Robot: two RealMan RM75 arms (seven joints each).
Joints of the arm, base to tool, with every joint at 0 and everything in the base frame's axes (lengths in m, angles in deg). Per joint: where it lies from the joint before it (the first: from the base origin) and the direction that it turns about. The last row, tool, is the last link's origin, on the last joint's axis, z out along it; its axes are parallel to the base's.
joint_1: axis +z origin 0 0 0.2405
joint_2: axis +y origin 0 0 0
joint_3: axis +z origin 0 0 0.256
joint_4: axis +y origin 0 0 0
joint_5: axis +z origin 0 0 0.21
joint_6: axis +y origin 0 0 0
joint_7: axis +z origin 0 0 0.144
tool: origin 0 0 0
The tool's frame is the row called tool.
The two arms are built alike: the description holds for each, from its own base.
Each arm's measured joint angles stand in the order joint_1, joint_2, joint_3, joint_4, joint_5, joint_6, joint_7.
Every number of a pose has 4 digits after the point.
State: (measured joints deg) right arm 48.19 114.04 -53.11 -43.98 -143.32 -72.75 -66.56; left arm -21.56 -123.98 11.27 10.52 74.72 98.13 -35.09
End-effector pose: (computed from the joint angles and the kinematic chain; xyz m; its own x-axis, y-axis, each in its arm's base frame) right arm 0.2170 0.4319 0.0236 -0.8620 0.5066 -0.0174 0.4547 0.7879 0.4153; left arm -0.3037 0.2801 0.0330 0.4056 -0.3605 0.8400 0.7754 -0.3510 -0.5250
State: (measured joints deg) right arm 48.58 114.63 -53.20 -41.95 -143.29 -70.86 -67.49; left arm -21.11 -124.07 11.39 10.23 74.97 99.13 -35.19
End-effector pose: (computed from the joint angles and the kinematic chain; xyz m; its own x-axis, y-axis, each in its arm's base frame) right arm 0.2188 0.4316 0.0140 -0.8632 0.5045 -0.0186 0.4532 0.7905 0.4119; left arm -0.3031 0.2760 0.0316 0.3962 -0.3630 0.8433 0.7751 -0.3601 -0.5192
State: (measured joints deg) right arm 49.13 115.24 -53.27 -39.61 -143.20 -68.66 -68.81; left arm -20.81 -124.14 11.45 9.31 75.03 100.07 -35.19
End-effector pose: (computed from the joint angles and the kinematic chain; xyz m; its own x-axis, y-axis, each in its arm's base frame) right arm 0.2203 0.4315 0.0034 -0.8672 0.4975 -0.0215 0.4463 0.7957 0.4094; left arm -0.3019 0.2724 0.0289 0.3798 -0.3639 0.8505 0.7804 -0.3677 -0.5058
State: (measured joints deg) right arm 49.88 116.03 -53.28 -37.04 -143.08 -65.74 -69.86; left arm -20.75 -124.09 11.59 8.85 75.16 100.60 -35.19
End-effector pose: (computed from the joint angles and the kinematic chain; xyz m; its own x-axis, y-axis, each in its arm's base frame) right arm 0.2205 0.4323 -0.0086 -0.8701 0.4925 -0.0184 0.4421 0.7964 0.4128; left arm -0.3008 0.2711 0.0277 0.3720 -0.3643 0.8538 0.7801 -0.3758 -0.5003
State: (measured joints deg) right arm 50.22 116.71 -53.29 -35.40 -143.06 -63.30 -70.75; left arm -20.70 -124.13 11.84 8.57 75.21 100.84 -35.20
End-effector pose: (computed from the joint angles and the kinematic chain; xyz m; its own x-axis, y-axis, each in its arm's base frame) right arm 0.2216 0.4327 -0.0171 -0.8731 0.4873 -0.0164 0.4360 0.7953 0.4212; left arm -0.2999 0.2702 0.0262 0.3669 -0.3619 0.8570 0.7802 -0.3821 -0.4953
